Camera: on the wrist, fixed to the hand. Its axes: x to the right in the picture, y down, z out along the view.
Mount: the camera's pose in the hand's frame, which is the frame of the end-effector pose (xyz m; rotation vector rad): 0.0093 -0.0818 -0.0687 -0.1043 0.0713 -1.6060
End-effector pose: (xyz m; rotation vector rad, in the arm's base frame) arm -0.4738 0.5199 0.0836 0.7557 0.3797 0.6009
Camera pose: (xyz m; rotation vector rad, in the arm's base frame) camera -0.4725 0.5147 -0.0235 0.1491 0.8513 -0.8636
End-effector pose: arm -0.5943 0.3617 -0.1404 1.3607 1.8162 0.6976
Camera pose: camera -0.6971 0.3479 -0.1676 -0.4140 2.1507 -0.0747
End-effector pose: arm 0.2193 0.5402 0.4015 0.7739 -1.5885 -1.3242
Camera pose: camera 0.2718 0.4852 0.3259 -2.0699 0.5542 2.1918
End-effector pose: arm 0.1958 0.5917 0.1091 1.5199 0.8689 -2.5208
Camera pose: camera 0.2177 0.6966 0.1124 -0.3879 -1.3990 1.3384
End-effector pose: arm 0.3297 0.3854 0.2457 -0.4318 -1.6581 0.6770
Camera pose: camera 0.4020 0.3424 0.3122 0.7935 -1.4236 -0.6186
